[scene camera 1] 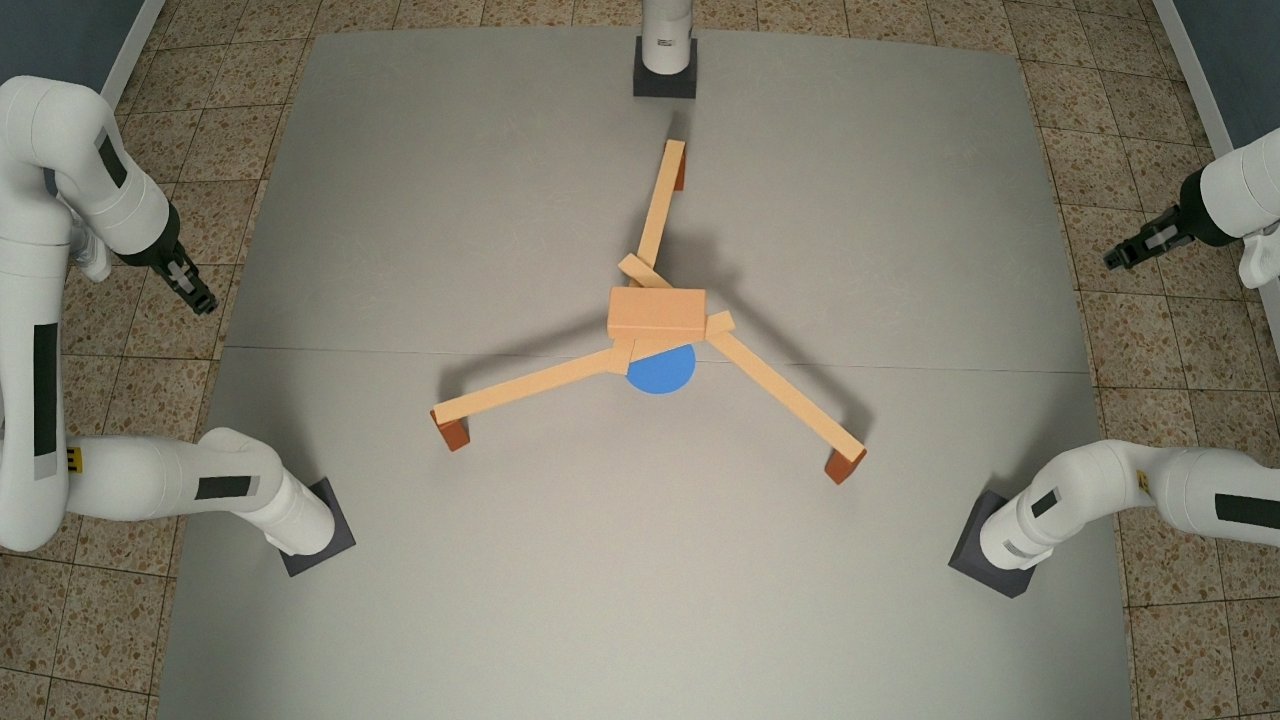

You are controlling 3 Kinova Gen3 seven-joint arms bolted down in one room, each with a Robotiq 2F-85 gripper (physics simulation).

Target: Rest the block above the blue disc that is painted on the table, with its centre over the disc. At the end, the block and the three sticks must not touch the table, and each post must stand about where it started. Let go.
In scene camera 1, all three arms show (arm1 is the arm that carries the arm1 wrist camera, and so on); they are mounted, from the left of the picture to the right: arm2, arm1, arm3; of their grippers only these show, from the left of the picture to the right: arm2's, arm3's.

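An orange block (657,313) lies flat over the crossing of three light wooden sticks; its underside contact is hidden. The left stick (528,385), right stick (787,394) and upper stick (660,205) cross each other around the block, with their inner ends sticking out. Their outer ends lie on the left post (453,435), right post (843,467) and upper post (680,172). The blue disc (660,371) shows below the block, its upper part covered. Arm2's gripper (206,304) and arm3's gripper (1112,258) are far from the block; their finger gaps are unclear. Arm1's gripper does not show.
The grey table (537,582) carries the bases of arm2 (319,528) at lower left, arm1 (665,82) at top centre and arm3 (991,546) at lower right. Arm2 and arm3 reach outside the table's side edges, over the tiled floor.
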